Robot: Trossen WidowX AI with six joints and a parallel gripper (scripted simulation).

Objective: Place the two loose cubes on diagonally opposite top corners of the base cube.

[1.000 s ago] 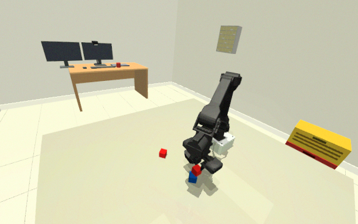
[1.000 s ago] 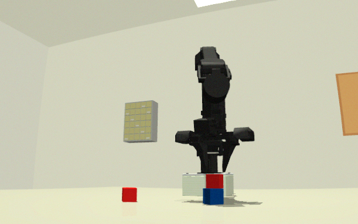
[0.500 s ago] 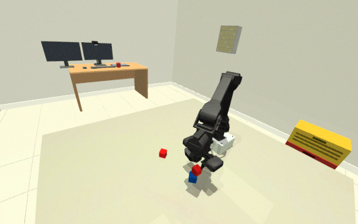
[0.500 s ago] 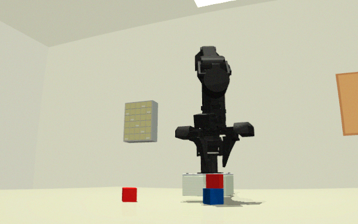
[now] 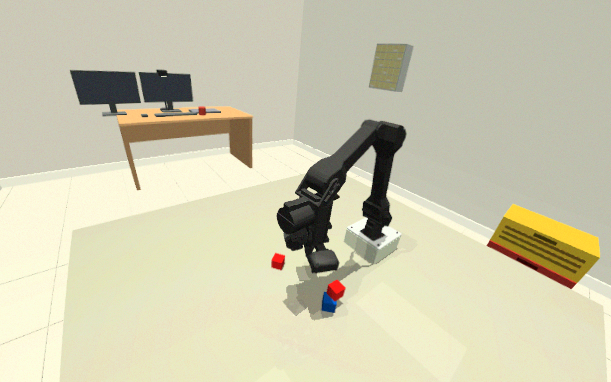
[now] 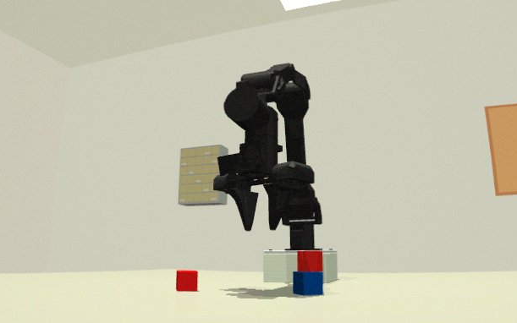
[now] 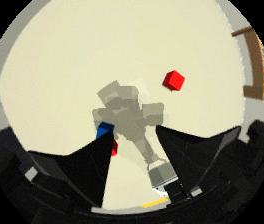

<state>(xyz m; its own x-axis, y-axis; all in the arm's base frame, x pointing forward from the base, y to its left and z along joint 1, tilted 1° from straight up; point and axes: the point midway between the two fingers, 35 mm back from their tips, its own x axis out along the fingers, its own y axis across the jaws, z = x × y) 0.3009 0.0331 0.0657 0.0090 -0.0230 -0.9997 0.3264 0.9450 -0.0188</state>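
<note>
My gripper tip is 40 mm past the red cube, 70 mm to the right of it and 50 mm above it. Also, from my gripper tip: blue base cube (20 mm behind, 80 mm to the left, 80 mm below).
</note>
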